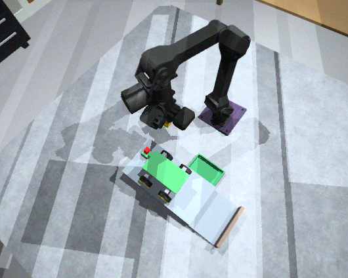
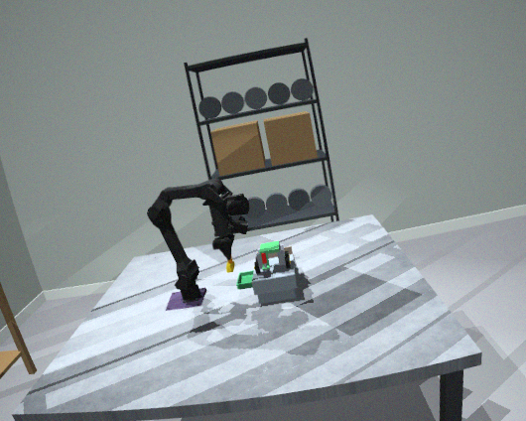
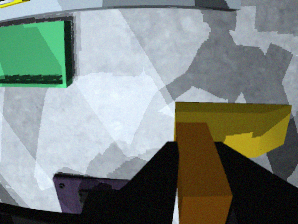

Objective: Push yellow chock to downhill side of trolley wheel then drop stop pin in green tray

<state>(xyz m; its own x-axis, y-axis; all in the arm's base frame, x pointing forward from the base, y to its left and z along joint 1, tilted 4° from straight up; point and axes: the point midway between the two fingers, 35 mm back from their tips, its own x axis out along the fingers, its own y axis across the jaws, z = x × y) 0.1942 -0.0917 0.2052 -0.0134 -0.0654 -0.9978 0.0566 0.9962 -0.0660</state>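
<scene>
Right now my gripper tip is 120 mm short of the stop pin, 10 mm to the left of it and 40 mm above it. From my gripper tip the other things lie so: grey ramp 140 mm ahead, 90 mm to the left, 120 mm below; yellow chock 20 mm to the right, 10 mm below; green-topped trolley 140 mm ahead, 80 mm to the left, 60 mm below.
</scene>
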